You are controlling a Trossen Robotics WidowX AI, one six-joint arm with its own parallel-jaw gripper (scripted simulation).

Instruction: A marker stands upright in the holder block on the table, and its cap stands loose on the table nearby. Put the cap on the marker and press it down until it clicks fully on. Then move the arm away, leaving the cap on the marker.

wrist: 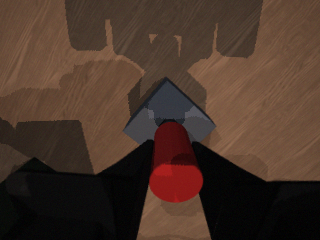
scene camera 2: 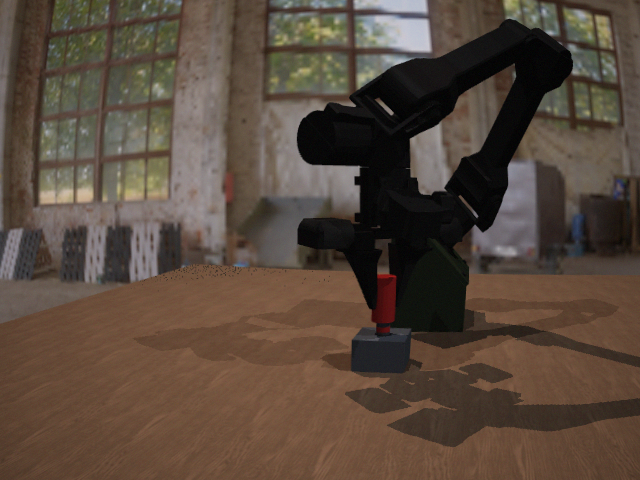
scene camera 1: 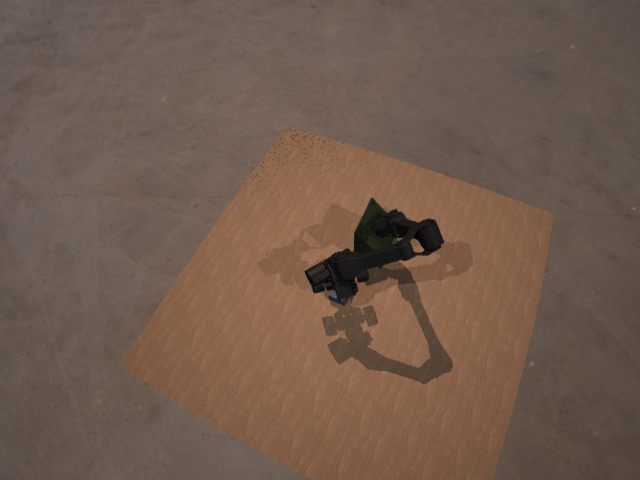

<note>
My gripper (scene camera 2: 383, 307) holds a red cap (scene camera 2: 386, 283).
The red cap also shows in the wrist view (wrist: 175, 176). My gripper also shows in the wrist view (wrist: 172, 146).
</note>
